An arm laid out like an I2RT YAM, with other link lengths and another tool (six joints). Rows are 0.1 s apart.
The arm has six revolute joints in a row. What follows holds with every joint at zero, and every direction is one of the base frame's.
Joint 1 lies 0.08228 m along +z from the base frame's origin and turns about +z.
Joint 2 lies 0.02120 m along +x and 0.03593 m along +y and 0.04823 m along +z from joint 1 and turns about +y.
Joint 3 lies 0.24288 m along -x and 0.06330 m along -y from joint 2 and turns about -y.
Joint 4 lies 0.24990 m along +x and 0.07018 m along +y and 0.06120 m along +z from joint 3 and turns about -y.
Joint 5 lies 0.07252 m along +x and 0.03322 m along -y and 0.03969 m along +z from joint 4 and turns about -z.
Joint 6 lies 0.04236 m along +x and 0.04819 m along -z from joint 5 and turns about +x.
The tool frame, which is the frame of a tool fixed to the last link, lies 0.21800 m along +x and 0.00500 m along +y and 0.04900 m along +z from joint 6; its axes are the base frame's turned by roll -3.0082, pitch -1.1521 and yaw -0.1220 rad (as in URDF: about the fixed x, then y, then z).
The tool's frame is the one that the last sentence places.
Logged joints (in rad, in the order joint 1, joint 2, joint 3, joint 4, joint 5, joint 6), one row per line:
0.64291 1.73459 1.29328 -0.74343 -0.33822 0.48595
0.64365 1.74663 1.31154 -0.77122 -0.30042 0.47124
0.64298 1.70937 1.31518 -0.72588 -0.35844 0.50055
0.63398 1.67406 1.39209 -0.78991 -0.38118 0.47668
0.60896 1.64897 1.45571 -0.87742 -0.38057 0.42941
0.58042 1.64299 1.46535 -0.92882 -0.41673 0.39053
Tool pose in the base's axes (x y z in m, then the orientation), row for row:
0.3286 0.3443 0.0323 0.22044 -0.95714 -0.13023 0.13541
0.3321 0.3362 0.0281 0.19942 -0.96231 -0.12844 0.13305
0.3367 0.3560 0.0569 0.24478 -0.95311 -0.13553 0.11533
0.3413 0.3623 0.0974 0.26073 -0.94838 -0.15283 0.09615
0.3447 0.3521 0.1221 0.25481 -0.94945 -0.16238 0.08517
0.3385 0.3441 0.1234 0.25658 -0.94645 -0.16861 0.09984
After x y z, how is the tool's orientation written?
As a quaternion, w x y z.
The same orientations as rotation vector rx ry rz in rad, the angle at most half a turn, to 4 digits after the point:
-2.6466 -0.3601 0.3744
-2.6908 -0.3591 0.3720
-2.6020 -0.3700 0.3149
-2.5679 -0.4138 0.2603
-2.5786 -0.4410 0.2313
-2.5682 -0.4575 0.2709

